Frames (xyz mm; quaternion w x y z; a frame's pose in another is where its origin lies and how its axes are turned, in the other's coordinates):
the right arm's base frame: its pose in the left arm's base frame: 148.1 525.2 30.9 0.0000 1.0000 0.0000 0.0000
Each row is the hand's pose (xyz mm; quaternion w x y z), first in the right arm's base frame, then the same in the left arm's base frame.
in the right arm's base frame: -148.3 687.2 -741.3 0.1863 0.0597 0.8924 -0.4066
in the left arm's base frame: -0.2 -162.0 772.2 0.0597 -0.1863 -0.4066 -0.8924
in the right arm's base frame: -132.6 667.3 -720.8 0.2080 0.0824 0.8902 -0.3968
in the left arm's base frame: 15.5 -142.1 751.7 0.0824 -0.2080 -0.3968 -0.8902
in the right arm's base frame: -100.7 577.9 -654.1 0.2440 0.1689 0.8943 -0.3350
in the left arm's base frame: 47.4 -52.7 685.0 0.1689 -0.2440 -0.3350 -0.8943
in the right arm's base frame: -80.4 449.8 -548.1 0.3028 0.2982 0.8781 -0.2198
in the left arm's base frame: 67.7 75.4 579.0 0.2982 -0.3028 -0.2198 -0.8781
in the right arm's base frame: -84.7 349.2 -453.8 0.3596 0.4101 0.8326 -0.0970
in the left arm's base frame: 63.4 176.0 484.7 0.4101 -0.3596 -0.0970 -0.8325
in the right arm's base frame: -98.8 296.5 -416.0 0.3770 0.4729 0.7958 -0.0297
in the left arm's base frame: 49.3 228.7 446.9 0.4729 -0.3770 -0.0297 -0.7958
